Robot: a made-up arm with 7 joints. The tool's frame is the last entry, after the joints. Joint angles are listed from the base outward. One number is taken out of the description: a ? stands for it. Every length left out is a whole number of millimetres.
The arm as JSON. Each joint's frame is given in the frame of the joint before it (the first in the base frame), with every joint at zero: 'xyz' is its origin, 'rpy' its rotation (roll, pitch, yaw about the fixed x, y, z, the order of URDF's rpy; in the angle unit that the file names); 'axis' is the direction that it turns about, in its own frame. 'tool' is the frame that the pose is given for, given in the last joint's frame.
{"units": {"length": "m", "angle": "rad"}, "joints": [
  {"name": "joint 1", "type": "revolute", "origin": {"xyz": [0.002, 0.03, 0.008], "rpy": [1.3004, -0.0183, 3.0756]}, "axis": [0.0, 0.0, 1.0]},
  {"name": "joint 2", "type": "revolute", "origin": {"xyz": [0.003, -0.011, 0.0], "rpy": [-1.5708, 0.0, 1.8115]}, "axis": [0.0, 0.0, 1.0]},
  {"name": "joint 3", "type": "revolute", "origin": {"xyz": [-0.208, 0.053, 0.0], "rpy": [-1.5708, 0.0, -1.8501]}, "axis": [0.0, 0.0, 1.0]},
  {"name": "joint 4", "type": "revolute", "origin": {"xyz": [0.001, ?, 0.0], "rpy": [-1.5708, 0.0, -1.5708]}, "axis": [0.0, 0.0, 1.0]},
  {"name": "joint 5", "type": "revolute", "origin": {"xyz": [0.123, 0.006, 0.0], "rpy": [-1.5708, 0.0, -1.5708]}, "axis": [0.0, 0.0, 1.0]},
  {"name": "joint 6", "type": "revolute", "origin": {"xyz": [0.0, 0.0, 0.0], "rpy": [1.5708, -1.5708, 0.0]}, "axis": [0.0, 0.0, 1.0]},
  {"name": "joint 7", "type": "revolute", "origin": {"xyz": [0.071, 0.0, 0.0], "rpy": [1.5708, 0.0, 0.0]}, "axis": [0.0, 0.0, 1.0]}
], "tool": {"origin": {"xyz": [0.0, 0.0, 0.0], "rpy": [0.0, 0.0, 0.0]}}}
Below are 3 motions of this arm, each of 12 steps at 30 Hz.
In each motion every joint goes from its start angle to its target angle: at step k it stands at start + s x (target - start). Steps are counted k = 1, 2, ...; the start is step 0. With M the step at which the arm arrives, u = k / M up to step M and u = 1 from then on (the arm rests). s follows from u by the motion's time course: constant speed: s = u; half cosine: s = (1 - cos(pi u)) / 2; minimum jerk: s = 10 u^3 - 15 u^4 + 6 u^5.
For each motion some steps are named. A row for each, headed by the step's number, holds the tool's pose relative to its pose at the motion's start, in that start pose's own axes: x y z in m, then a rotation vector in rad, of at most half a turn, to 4 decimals.
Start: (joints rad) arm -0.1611 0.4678 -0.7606 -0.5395 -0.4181 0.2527 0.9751
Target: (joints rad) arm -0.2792 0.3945 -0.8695 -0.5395 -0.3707 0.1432 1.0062
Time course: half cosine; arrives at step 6
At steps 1, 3, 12:
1: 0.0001 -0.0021 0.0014 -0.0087 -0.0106 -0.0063
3: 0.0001 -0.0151 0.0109 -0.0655 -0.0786 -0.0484
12: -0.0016 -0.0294 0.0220 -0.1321 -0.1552 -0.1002

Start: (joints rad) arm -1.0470 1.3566 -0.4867 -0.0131 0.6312 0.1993 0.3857
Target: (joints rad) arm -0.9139 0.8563 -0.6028 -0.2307 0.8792 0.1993 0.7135
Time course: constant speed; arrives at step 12
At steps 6, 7, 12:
6: -0.0116 -0.0270 0.0803 -0.2112 -0.1325 0.1906
7: -0.0140 -0.0288 0.0937 -0.2493 -0.1473 0.2269
12: -0.0271 -0.0269 0.1573 -0.4468 -0.1862 0.4243

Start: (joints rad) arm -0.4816 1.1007 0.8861 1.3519 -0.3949 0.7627 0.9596
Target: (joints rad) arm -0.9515 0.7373 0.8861 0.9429 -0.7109 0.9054 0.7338
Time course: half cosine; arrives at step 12
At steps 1, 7, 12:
1: -0.0027 -0.0024 -0.0004 -0.0022 0.0028 -0.0188
7: -0.1204 -0.0634 -0.0103 -0.0678 0.0885 -0.7101
12: -0.2045 -0.0715 -0.0143 -0.0936 0.1248 -1.1423

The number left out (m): -0.021
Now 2 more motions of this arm.
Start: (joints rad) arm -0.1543 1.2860 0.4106 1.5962 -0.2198 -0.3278 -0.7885
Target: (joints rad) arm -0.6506 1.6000 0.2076 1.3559 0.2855 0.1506 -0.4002
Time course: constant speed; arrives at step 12
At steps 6, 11, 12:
6: -0.0124 0.0280 0.0793 0.1495 0.0541 0.2463
11: -0.0507 0.0551 0.1302 0.2404 0.1123 0.5606
12: -0.0609 0.0606 0.1381 0.2524 0.1261 0.6332

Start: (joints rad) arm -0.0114 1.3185 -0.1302 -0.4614 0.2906 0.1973 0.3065
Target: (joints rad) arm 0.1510 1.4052 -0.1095 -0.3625 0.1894 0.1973 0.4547
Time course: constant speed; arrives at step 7
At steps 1, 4, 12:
1: -0.0034 -0.0022 -0.0039 0.0000 0.0216 -0.0076
4: -0.0139 -0.0082 -0.0156 0.0042 0.0864 -0.0288
12: -0.0250 -0.0130 -0.0268 0.0149 0.1504 -0.0474

